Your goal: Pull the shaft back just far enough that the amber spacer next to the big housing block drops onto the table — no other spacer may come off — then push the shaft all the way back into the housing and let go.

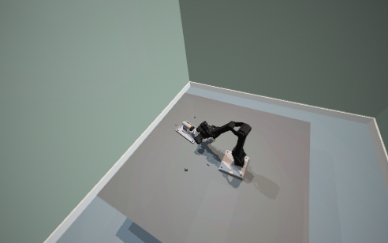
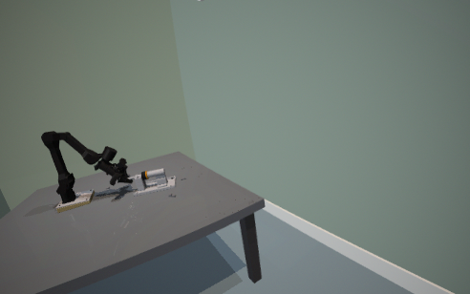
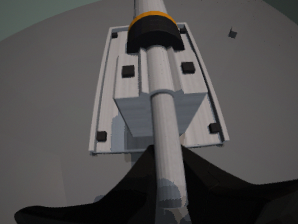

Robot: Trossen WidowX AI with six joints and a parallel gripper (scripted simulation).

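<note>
My gripper tip is 50 mm short of the grey steel shaft, 20 mm to the left of it and 20 mm below it. From my gripper tip the other things lie so: grey support block: 120 mm ahead, 50 mm to the right, 10 mm below; amber spacer: 90 mm ahead, 30 mm to the right, 20 mm above; black spacer: 60 mm ahead, 30 mm to the right, 20 mm above.
</note>
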